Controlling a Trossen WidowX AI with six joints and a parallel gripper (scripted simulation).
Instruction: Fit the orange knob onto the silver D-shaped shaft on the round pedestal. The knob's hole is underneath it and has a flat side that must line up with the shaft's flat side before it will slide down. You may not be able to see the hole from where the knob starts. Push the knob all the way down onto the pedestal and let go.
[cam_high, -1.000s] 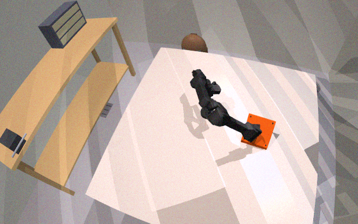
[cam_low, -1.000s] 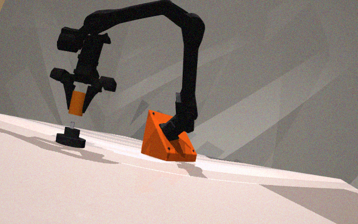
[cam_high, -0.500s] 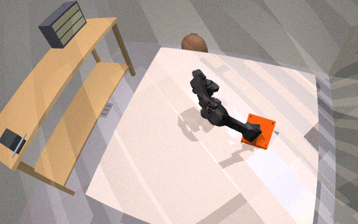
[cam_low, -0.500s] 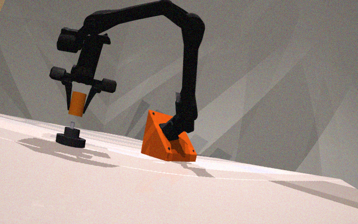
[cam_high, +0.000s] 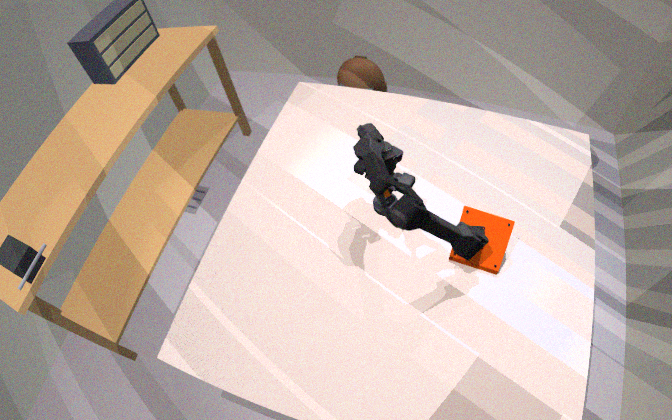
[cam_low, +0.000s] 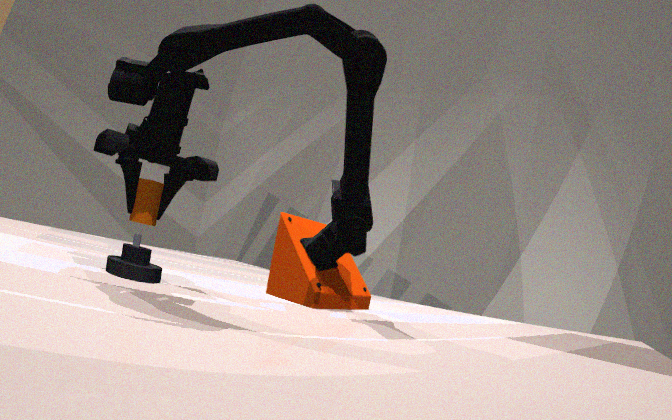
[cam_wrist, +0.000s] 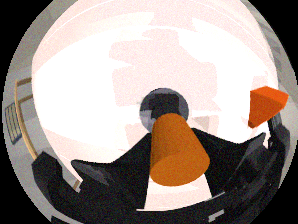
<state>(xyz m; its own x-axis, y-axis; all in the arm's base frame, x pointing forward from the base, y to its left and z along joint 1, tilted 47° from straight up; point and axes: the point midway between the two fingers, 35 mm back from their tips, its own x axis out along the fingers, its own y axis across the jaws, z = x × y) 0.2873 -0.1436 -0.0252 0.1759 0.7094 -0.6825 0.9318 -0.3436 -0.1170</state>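
Right now the orange knob is 30 mm above my gripper tip. Also, from my gripper tip: round pedestal: 50 mm below.
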